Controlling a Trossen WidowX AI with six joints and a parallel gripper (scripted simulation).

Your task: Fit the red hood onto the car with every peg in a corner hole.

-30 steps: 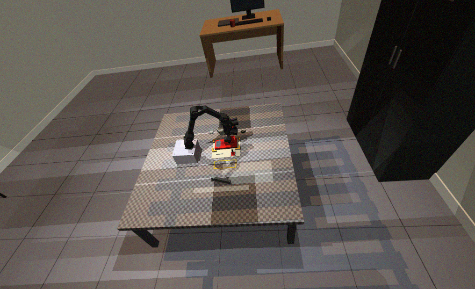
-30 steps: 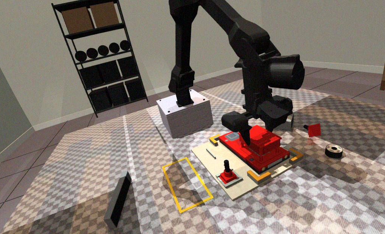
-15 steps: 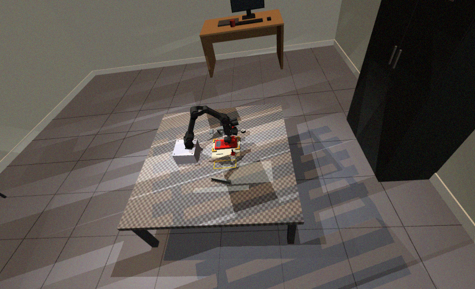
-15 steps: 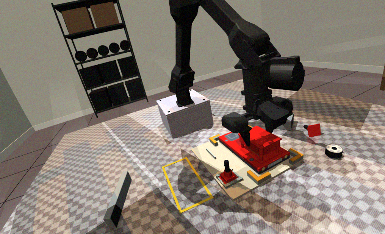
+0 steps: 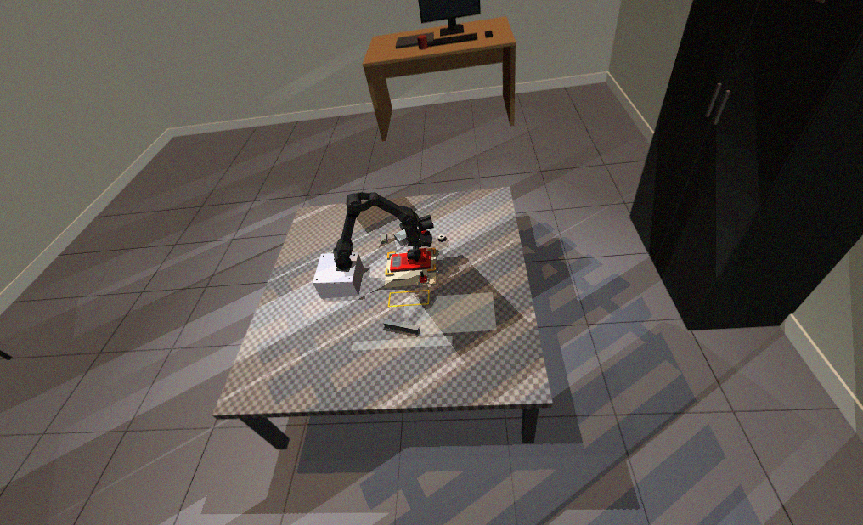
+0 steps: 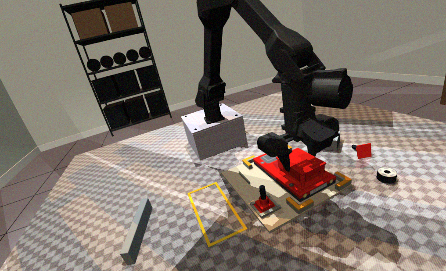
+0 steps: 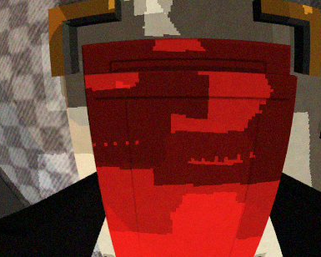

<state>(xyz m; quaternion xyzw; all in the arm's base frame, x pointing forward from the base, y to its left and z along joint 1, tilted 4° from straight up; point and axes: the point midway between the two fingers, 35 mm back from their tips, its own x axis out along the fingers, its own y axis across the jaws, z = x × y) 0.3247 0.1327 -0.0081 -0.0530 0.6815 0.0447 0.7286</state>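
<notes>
The grey engine block lies 2 cm below my gripper tip. Also, from my gripper tip: red hood: 1 cm above; then black ring: 9 cm ahead, 17 cm to the left, 4 cm below; then jig: 3 cm behind, 3 cm to the right, 4 cm below.
</notes>
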